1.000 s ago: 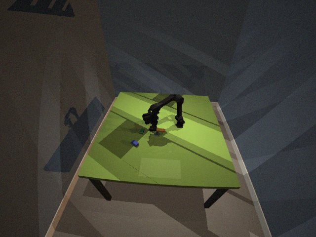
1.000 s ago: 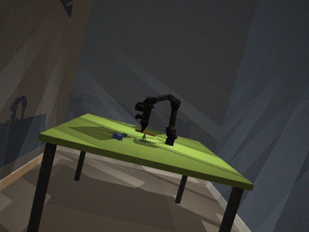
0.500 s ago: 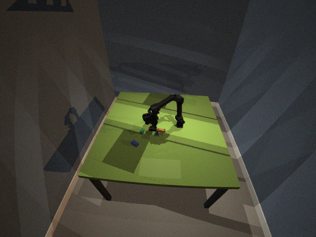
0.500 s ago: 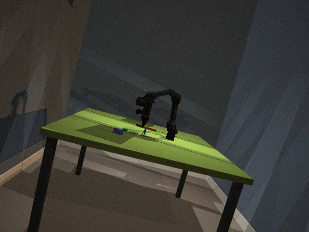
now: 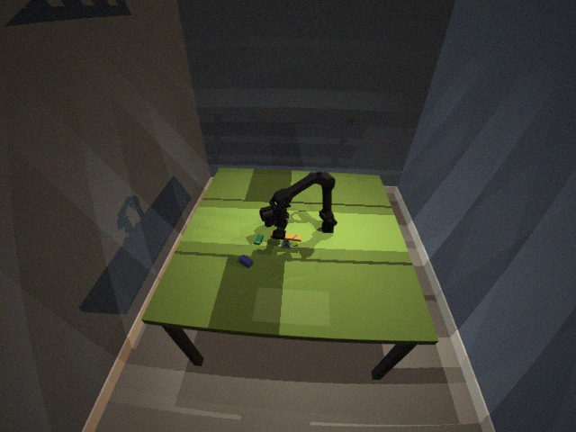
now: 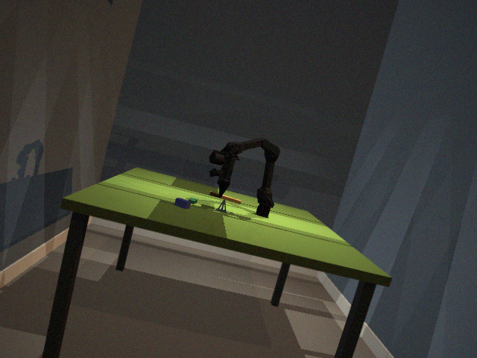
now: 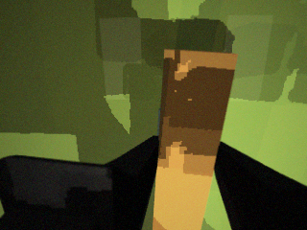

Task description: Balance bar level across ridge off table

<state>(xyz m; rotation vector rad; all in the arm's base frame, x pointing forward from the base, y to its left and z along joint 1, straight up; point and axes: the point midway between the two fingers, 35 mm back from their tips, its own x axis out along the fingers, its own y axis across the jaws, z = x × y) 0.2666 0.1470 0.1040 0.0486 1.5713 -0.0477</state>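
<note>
The bar is 3 cm behind my gripper tip. Round my gripper tip: blue block (17 cm ahead, 14 cm to the left, 5 cm below); green block (13 cm ahead, 6 cm below, 2 cm to the right).
</note>
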